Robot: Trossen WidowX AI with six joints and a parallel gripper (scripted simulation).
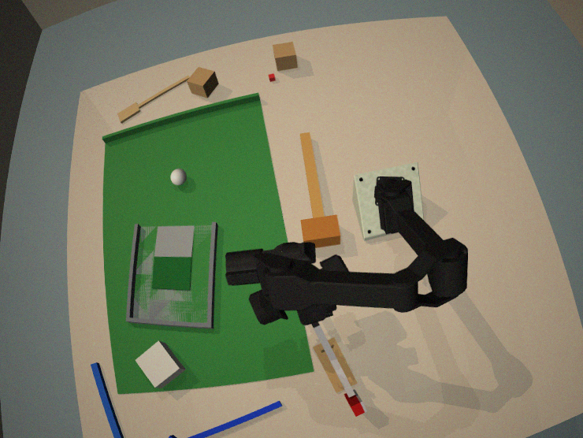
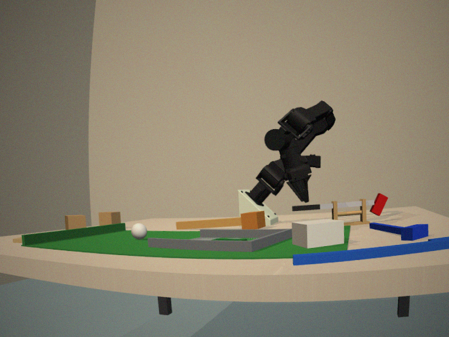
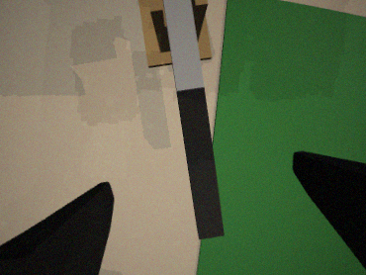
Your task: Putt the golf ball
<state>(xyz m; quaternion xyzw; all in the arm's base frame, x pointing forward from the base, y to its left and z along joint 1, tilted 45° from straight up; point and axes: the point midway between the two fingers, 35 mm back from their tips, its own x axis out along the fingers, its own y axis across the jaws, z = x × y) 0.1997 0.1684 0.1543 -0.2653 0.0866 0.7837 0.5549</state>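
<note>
Now: gripper tip 110 mm to the right of the red putter, 50 mm past it and 20 mm above it. Also, from my gripper tip: white block: 340 mm ahead, 120 mm to the left, 50 mm below; small rack: 120 mm to the left, 50 mm behind, 40 mm below; white golf ball: 350 mm to the right, 300 mm ahead, 50 mm below.
</note>
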